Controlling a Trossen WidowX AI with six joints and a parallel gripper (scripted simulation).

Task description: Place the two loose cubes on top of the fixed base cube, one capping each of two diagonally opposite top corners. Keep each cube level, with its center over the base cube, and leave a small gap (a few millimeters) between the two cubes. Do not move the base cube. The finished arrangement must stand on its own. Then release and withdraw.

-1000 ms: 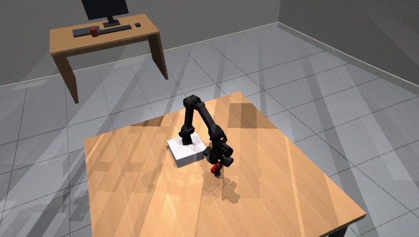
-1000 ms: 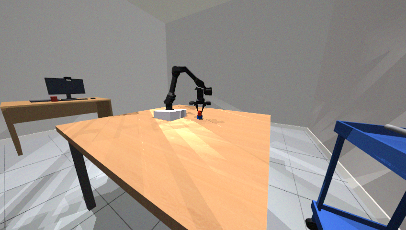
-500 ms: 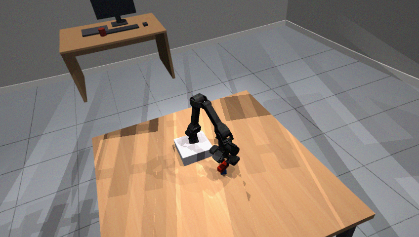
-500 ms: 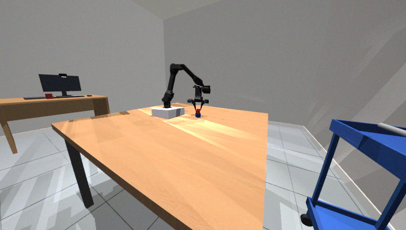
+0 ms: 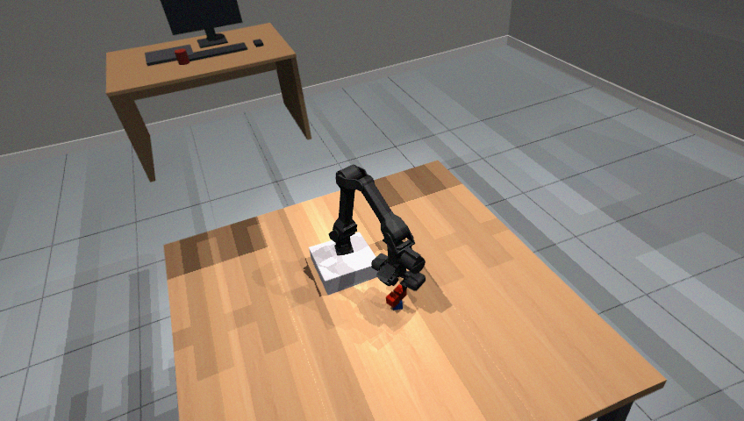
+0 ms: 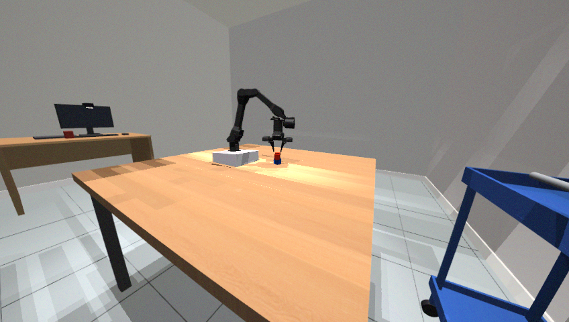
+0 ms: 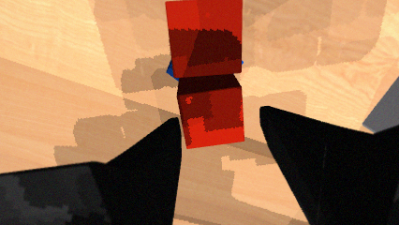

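The red cube is 2 cm below my gripper tip. The rest, counted from my gripper tip: blue base cube: 1 cm ahead, 1 cm to the right, 5 cm below.
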